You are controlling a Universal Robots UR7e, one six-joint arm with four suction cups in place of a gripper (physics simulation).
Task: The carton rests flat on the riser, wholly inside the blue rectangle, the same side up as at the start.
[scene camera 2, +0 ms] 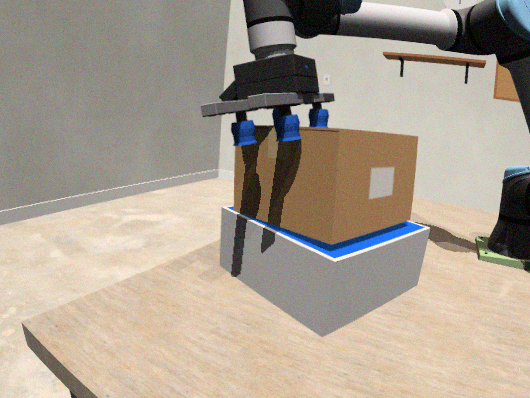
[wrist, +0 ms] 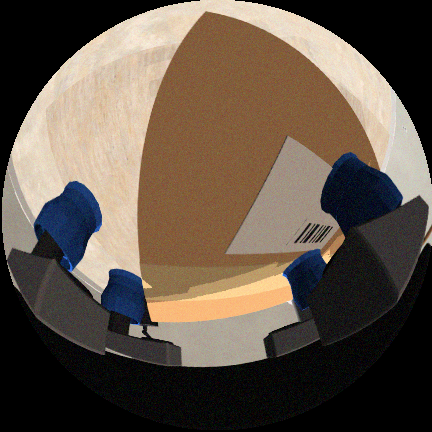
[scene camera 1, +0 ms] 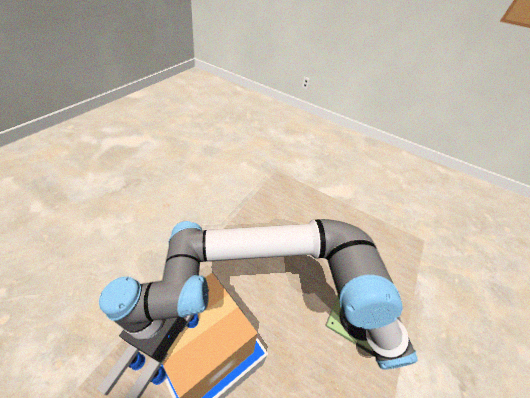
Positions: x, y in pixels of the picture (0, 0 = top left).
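I can see a brown carton in scene camera 2 [334, 184]. The wrist view shows me the carton as well, and so does scene camera 1. On the carton, [scene camera 1: 224, 338] and [wrist: 275, 299] are the same spot.
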